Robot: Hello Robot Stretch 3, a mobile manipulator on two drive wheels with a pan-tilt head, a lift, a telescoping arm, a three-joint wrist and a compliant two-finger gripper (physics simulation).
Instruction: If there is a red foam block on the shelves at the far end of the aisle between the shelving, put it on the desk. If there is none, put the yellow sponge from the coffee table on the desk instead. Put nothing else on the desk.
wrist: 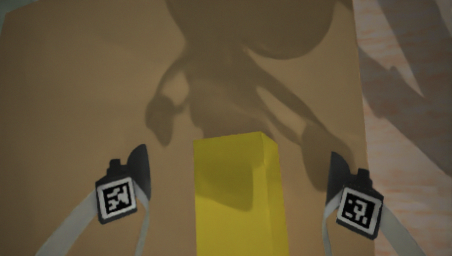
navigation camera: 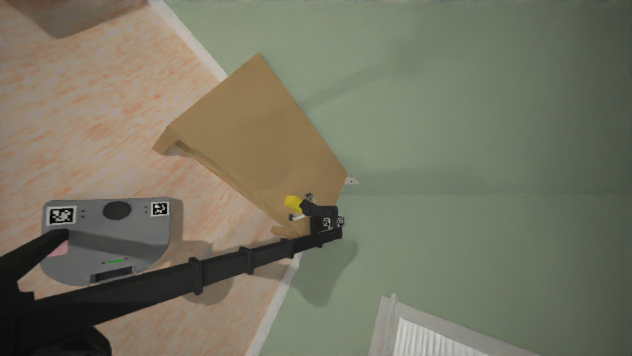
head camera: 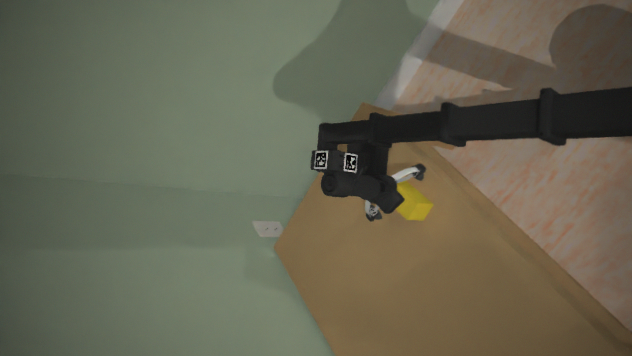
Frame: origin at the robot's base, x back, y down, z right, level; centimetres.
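Seen in the pictures: gripper, fingertip midpoint: (wrist: 234, 167); robot's base at its link origin: (navigation camera: 117, 209).
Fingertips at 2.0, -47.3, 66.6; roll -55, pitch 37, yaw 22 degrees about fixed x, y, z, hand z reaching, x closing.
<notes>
Pixels of each thing's middle, then the offset from my fingertips to it, as dx, dy, dz. Level surfaces: height alone.
- yellow sponge at the middle of its body: (wrist: 245, 213) (head camera: 405, 198) (navigation camera: 295, 204) -1.0, -0.8, -3.2
- brown table at its surface level: dy +2.3
- outlet at the middle of its body: (head camera: 270, 228) (navigation camera: 350, 181) -14.5, +7.3, +58.6
- pinkish floor at its surface level: dy +47.3
The yellow sponge (head camera: 416, 204) (navigation camera: 292, 203) (wrist: 230, 225) is a long block on a brown table (head camera: 450, 290) (navigation camera: 250, 110) (wrist: 75, 100), near one end and the room-side edge. My gripper (head camera: 397, 192) (navigation camera: 300, 207) (wrist: 234, 167) is open above the table, pointing down. In the wrist view the sponge shows between the two spread fingers, with a gap on each side and its long sides running roughly along the view; its lower end is cut off. Neither finger touches it there. No red foam block and no shelving show in these views.
A green wall (head camera: 150, 125) (navigation camera: 450, 125) with an outlet (head camera: 268, 229) (navigation camera: 352, 181) stands right behind the table. My extended arm (head camera: 500, 120) (navigation camera: 225, 267) crosses the table's near end. My base (navigation camera: 120, 230) stands on the pinkish floor (navigation camera: 90, 125). A white-framed vent or blind (navigation camera: 430, 335) shows at lower right.
</notes>
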